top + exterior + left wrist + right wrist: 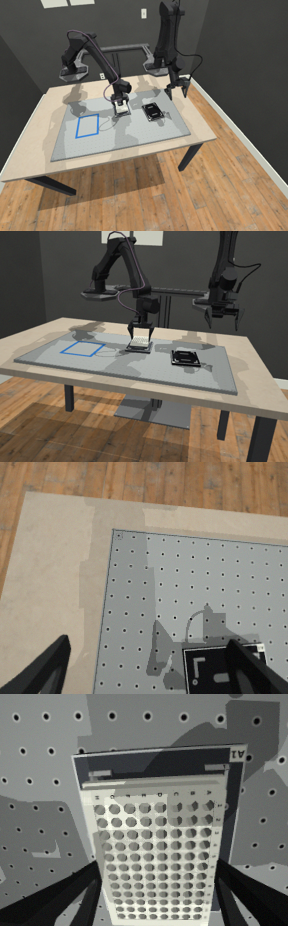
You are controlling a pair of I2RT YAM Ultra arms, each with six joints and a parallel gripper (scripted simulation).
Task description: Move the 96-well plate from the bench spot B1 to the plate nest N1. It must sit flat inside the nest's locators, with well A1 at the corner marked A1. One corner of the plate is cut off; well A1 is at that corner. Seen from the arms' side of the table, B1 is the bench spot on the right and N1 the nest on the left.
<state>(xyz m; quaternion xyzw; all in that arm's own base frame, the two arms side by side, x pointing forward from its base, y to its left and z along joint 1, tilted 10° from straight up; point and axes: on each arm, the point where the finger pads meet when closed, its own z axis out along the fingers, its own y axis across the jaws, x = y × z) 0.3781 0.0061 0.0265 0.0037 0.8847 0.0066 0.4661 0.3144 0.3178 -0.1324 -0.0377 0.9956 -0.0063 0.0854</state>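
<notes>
My left hand is 130 mm past the white 96-well plate, 380 mm to the left of it and 150 mm above it. From my left hand the other things lie so: black plate nest (70 mm behind, 140 mm to the right, 180 mm below).
</notes>
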